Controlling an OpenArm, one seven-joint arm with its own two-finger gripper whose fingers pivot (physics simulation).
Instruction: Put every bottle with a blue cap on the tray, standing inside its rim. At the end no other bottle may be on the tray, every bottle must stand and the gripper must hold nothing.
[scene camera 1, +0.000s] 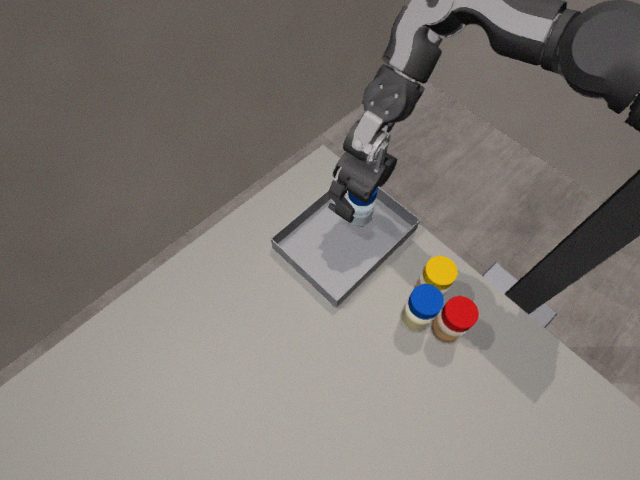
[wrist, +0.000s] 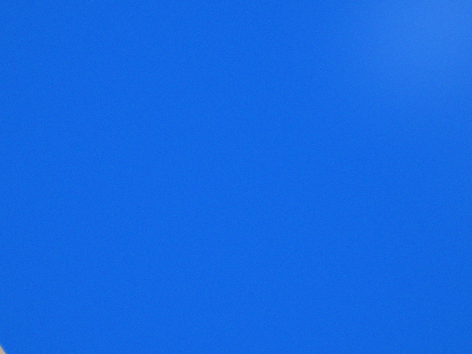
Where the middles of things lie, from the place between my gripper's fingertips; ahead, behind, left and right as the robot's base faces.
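Labels:
Blue-capped bottle (wrist: 176, 176): 10 mm below my hand, 10 mm to the left of it. Further positions, counted from my hand: grey tray (scene camera 1: 335, 257), 40 mm below, 50 mm ahead, 30 mm to the left; yellow-capped bottle (scene camera 1: 441, 272), 10 mm below, 20 mm ahead, 220 mm to the left; red-capped bottle (scene camera 1: 459, 314), 10 mm below, 50 mm ahead, 290 mm to the left.

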